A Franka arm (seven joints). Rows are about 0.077 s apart.
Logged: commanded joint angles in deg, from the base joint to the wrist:
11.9 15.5 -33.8 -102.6 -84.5 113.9 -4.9
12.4 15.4 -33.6 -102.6 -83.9 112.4 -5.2
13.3 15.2 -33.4 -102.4 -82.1 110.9 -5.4
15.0 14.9 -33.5 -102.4 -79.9 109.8 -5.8
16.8 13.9 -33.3 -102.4 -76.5 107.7 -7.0
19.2 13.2 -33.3 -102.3 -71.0 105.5 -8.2
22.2 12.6 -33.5 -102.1 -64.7 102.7 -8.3
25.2 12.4 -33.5 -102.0 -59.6 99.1 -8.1
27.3 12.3 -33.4 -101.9 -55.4 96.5 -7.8
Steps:
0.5 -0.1 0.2 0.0 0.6 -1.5 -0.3
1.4 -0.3 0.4 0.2 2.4 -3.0 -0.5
3.1 -0.6 0.3 0.2 4.6 -4.1 -0.9
4.9 -1.6 0.5 0.2 8.0 -6.2 -2.1
7.3 -2.3 0.5 0.3 13.5 -8.4 -3.3
10.3 -2.9 0.3 0.5 19.8 -11.2 -3.4
13.3 -3.1 0.3 0.6 24.9 -14.8 -3.2
15.4 -3.2 0.4 0.7 29.1 -17.4 -2.9

